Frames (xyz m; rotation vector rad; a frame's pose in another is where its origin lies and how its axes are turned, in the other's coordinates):
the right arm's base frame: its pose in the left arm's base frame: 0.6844 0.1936 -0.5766 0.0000 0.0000 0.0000
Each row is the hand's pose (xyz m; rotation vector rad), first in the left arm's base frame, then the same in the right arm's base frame.
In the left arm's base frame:
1: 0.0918 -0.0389 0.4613 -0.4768 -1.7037 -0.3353
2: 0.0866 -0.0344 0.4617 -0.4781 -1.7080 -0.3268
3: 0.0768 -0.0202 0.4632 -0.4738 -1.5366 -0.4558
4: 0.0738 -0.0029 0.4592 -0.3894 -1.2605 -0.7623
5: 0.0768 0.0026 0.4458 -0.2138 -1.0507 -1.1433
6: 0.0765 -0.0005 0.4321 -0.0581 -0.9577 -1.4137
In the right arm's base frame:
1: -0.5926 -0.2325 1.0379 -0.4768 -1.7037 -0.3353
2: -0.5978 -0.2280 1.0383 -0.4781 -1.7080 -0.3268
3: -0.6076 -0.2138 1.0398 -0.4738 -1.5366 -0.4558
4: -0.6106 -0.1965 1.0358 -0.3894 -1.2605 -0.7623
5: -0.6076 -0.1910 1.0224 -0.2138 -1.0507 -1.1433
6: -0.6079 -0.1941 1.0087 -0.0581 -0.9577 -1.4137

